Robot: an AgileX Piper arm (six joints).
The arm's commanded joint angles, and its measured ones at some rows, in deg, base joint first. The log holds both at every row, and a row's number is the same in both.
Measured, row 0: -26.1 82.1 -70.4 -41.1 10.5 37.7
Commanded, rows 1 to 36: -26.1 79.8 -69.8 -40.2 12.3 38.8; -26.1 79.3 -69.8 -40.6 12.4 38.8; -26.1 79.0 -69.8 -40.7 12.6 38.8; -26.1 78.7 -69.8 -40.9 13.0 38.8; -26.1 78.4 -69.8 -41.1 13.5 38.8; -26.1 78.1 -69.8 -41.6 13.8 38.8; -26.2 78.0 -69.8 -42.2 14.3 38.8; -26.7 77.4 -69.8 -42.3 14.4 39.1; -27.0 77.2 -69.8 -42.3 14.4 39.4; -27.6 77.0 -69.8 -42.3 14.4 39.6; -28.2 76.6 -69.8 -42.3 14.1 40.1; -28.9 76.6 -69.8 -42.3 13.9 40.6; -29.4 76.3 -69.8 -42.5 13.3 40.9; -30.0 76.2 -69.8 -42.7 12.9 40.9; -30.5 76.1 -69.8 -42.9 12.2 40.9; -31.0 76.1 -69.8 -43.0 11.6 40.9; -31.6 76.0 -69.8 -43.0 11.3 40.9; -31.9 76.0 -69.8 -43.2 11.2 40.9; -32.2 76.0 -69.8 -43.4 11.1 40.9; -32.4 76.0 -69.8 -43.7 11.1 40.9; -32.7 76.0 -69.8 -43.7 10.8 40.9; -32.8 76.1 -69.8 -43.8 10.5 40.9; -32.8 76.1 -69.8 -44.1 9.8 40.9; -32.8 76.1 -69.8 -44.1 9.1 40.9; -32.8 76.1 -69.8 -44.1 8.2 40.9; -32.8 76.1 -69.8 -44.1 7.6 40.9; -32.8 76.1 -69.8 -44.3 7.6 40.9; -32.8 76.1 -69.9 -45.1 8.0 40.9; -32.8 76.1 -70.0 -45.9 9.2 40.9; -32.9 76.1 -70.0 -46.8 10.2 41.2; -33.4 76.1 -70.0 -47.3 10.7 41.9; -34.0 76.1 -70.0 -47.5 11.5 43.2; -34.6 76.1 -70.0 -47.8 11.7 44.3; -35.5 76.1 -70.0 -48.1 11.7 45.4; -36.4 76.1 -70.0 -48.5 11.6 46.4; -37.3 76.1 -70.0 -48.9 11.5 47.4
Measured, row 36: -34.2 77.4 -69.2 -44.7 12.4 43.6
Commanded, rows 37 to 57: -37.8 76.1 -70.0 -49.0 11.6 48.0; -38.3 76.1 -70.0 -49.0 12.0 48.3; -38.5 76.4 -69.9 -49.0 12.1 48.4; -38.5 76.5 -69.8 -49.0 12.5 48.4; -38.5 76.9 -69.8 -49.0 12.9 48.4; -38.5 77.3 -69.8 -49.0 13.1 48.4; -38.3 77.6 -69.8 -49.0 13.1 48.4; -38.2 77.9 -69.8 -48.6 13.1 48.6; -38.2 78.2 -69.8 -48.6 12.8 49.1; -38.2 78.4 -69.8 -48.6 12.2 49.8; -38.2 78.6 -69.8 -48.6 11.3 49.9; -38.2 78.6 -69.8 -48.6 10.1 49.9; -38.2 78.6 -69.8 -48.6 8.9 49.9; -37.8 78.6 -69.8 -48.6 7.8 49.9; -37.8 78.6 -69.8 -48.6 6.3 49.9; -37.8 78.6 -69.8 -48.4 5.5 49.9; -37.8 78.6 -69.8 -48.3 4.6 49.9; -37.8 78.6 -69.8 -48.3 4.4 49.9; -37.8 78.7 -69.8 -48.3 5.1 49.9; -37.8 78.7 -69.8 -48.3 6.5 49.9; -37.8 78.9 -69.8 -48.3 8.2 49.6
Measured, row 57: -38.0 79.8 -69.2 -46.4 7.4 49.7
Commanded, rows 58 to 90: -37.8 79.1 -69.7 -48.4 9.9 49.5; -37.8 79.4 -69.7 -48.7 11.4 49.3; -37.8 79.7 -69.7 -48.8 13.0 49.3; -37.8 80.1 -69.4 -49.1 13.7 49.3; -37.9 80.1 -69.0 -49.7 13.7 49.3; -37.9 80.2 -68.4 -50.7 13.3 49.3; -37.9 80.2 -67.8 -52.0 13.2 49.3; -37.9 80.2 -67.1 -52.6 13.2 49.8; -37.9 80.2 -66.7 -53.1 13.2 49.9; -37.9 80.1 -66.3 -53.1 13.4 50.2; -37.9 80.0 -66.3 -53.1 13.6 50.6; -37.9 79.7 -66.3 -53.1 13.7 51.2; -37.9 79.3 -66.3 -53.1 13.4 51.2; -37.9 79.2 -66.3 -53.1 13.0 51.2; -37.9 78.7 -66.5 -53.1 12.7 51.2; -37.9 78.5 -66.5 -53.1 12.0 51.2; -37.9 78.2 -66.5 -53.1 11.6 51.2; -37.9 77.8 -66.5 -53.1 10.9 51.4; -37.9 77.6 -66.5 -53.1 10.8 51.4; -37.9 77.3 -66.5 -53.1 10.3 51.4; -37.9 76.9 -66.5 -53.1 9.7 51.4; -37.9 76.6 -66.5 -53.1 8.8 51.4; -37.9 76.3 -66.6 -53.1 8.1 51.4; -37.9 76.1 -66.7 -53.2 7.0 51.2; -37.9 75.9 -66.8 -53.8 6.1 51.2; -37.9 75.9 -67.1 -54.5 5.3 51.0; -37.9 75.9 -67.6 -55.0 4.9 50.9; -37.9 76.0 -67.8 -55.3 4.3 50.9; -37.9 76.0 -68.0 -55.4 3.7 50.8; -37.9 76.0 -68.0 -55.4 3.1 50.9; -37.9 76.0 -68.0 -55.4 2.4 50.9; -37.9 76.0 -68.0 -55.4 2.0 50.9; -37.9 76.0 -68.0 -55.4 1.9 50.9
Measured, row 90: -38.0 77.5 -66.9 -52.6 5.5 51.0
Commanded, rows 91 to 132: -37.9 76.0 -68.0 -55.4 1.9 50.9; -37.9 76.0 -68.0 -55.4 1.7 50.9; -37.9 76.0 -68.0 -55.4 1.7 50.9; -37.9 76.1 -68.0 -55.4 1.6 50.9; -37.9 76.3 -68.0 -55.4 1.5 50.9; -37.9 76.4 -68.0 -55.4 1.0 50.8; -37.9 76.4 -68.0 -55.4 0.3 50.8; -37.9 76.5 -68.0 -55.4 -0.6 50.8; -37.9 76.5 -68.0 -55.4 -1.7 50.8; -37.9 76.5 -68.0 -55.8 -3.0 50.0; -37.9 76.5 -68.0 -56.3 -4.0 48.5; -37.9 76.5 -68.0 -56.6 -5.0 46.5; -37.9 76.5 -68.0 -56.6 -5.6 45.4; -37.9 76.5 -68.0 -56.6 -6.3 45.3; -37.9 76.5 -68.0 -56.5 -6.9 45.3; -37.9 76.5 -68.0 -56.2 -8.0 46.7; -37.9 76.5 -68.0 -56.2 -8.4 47.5; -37.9 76.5 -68.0 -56.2 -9.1 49.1; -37.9 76.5 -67.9 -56.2 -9.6 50.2; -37.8 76.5 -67.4 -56.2 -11.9 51.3; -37.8 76.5 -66.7 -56.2 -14.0 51.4; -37.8 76.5 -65.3 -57.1 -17.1 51.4; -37.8 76.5 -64.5 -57.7 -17.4 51.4; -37.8 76.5 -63.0 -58.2 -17.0 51.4; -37.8 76.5 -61.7 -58.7 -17.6 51.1; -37.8 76.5 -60.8 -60.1 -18.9 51.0; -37.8 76.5 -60.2 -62.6 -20.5 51.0; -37.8 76.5 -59.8 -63.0 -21.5 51.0; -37.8 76.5 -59.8 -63.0 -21.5 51.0; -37.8 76.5 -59.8 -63.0 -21.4 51.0; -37.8 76.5 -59.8 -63.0 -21.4 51.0; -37.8 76.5 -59.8 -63.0 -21.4 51.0; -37.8 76.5 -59.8 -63.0 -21.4 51.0; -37.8 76.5 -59.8 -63.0 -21.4 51.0; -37.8 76.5 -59.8 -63.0 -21.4 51.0; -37.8 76.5 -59.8 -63.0 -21.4 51.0; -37.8 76.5 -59.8 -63.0 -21.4 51.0; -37.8 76.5 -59.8 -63.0 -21.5 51.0; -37.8 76.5 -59.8 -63.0 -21.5 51.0; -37.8 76.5 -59.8 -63.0 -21.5 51.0; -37.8 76.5 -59.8 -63.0 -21.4 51.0; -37.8 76.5 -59.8 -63.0 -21.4 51.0
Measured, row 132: -37.9 77.6 -59.4 -62.2 -19.8 51.0
